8 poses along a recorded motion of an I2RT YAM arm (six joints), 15 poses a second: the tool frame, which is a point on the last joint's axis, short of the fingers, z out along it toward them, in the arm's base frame.
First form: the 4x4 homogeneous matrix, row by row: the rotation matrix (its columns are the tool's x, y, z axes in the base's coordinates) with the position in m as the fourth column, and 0 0 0 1 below. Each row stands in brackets.
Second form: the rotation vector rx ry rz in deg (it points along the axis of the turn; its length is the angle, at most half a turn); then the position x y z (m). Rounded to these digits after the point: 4 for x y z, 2 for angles. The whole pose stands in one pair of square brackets.
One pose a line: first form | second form
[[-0.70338 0.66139 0.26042 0.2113], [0.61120 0.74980 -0.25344 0.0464], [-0.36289 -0.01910 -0.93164 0.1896], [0 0 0 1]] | [56.32 149.80 -12.06 0.2113 0.0464 0.1896]
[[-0.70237 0.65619 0.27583 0.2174], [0.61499 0.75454 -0.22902 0.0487], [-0.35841 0.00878 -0.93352 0.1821], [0 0 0 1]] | [56.13 149.69 -9.72 0.2174 0.0487 0.1821]
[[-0.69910 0.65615 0.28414 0.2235], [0.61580 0.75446 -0.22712 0.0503], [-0.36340 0.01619 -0.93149 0.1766], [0 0 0 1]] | [56.09 149.27 -9.30 0.2235 0.0503 0.1766]
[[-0.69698 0.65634 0.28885 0.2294], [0.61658 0.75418 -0.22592 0.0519], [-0.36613 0.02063 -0.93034 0.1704], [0 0 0 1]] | [56.10 149.02 -9.05 0.2294 0.0519 0.1704]
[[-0.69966 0.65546 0.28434 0.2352], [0.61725 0.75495 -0.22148 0.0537], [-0.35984 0.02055 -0.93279 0.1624], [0 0 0 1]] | [56.13 149.40 -8.86 0.2352 0.0537 0.1624]
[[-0.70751 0.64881 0.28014 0.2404], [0.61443 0.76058 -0.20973 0.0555], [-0.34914 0.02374 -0.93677 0.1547], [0 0 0 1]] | [55.71 150.15 -8.20 0.2404 0.0555 0.1547]
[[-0.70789 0.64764 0.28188 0.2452], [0.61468 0.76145 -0.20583 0.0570], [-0.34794 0.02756 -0.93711 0.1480], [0 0 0 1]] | [55.65 150.18 -7.86 0.2452 0.0570 0.1480]
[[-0.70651 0.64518 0.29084 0.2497], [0.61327 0.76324 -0.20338 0.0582], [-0.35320 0.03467 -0.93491 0.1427], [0 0 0 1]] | [55.38 149.82 -7.42 0.2497 0.0582 0.1427]
